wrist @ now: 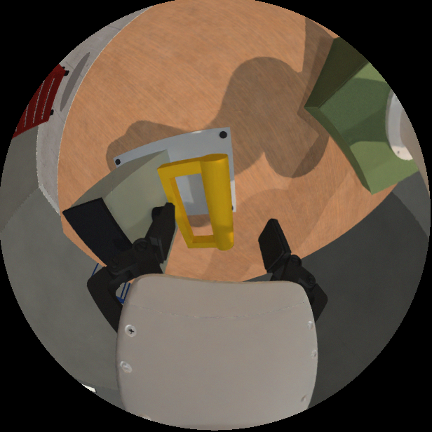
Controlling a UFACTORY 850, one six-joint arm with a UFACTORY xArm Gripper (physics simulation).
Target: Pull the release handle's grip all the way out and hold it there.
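Note:
The release handle's yellow grip [218,200] is a thick round bar on a rectangular loop, a little left of the middle of the wrist view. Its loop stands beside a grey-green housing [137,192] with a black end face, on a light grey plate [195,142] with dark screws. My gripper [221,222] is wide open and empty. The grip shows between its two black fingers, nearer the left one, whose tip lies close to the loop's left side. The right finger stands apart from the bar. How deep the fingers reach is hard to tell.
The parts stand on a round-looking wooden table top [200,65]. A green angular container [345,125] stands at the right, with a pale round object [396,125] at its far side. A red slatted object [42,102] shows at the upper left, beyond the table edge.

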